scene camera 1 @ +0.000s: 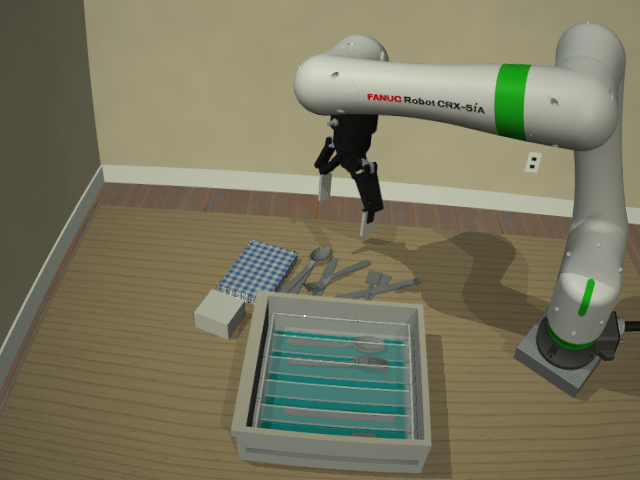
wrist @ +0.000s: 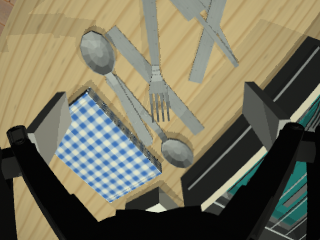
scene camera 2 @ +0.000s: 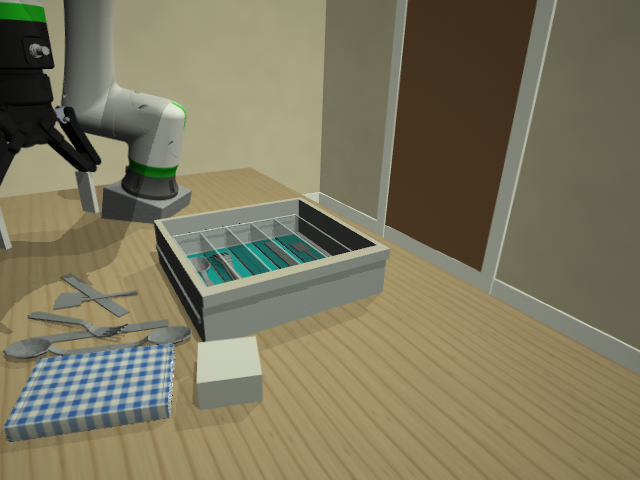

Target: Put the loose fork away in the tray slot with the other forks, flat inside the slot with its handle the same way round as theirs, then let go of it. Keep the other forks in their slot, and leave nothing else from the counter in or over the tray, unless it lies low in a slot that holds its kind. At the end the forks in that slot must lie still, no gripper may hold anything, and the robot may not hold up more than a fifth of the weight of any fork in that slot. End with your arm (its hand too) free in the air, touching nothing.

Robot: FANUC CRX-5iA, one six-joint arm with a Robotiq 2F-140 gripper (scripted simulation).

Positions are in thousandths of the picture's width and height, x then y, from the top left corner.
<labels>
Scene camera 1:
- my gripper: 538,449
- tray: 443,672
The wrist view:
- my gripper: 486,423
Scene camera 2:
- my gripper: 80,474
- tray: 480,505
</labels>
